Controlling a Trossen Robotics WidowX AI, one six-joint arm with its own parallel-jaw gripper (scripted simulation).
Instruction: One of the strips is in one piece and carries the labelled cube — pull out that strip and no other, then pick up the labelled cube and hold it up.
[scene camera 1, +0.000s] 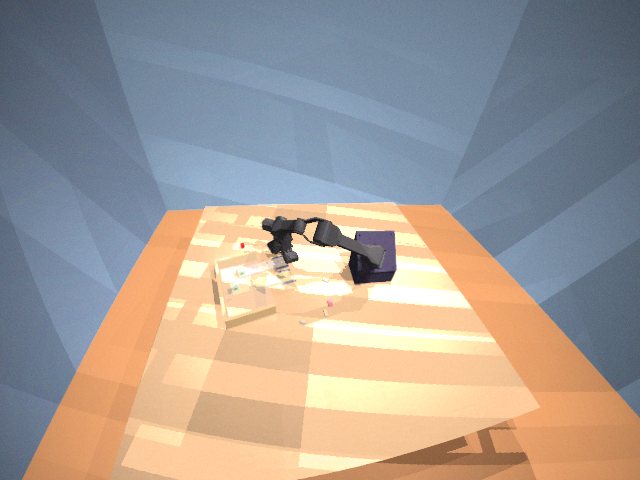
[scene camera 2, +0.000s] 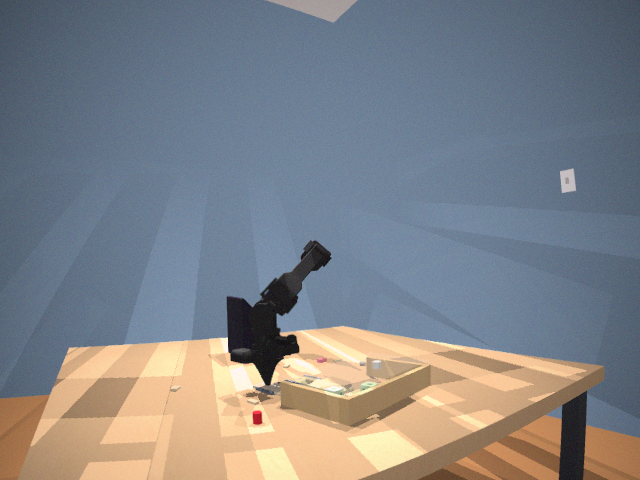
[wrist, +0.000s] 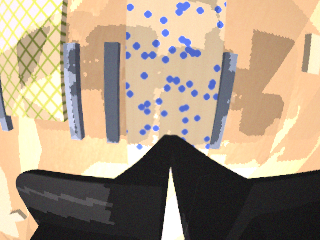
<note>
I see my gripper (scene camera 2: 267, 385).
My gripper shows as well in the wrist view (wrist: 169, 141).
</note>
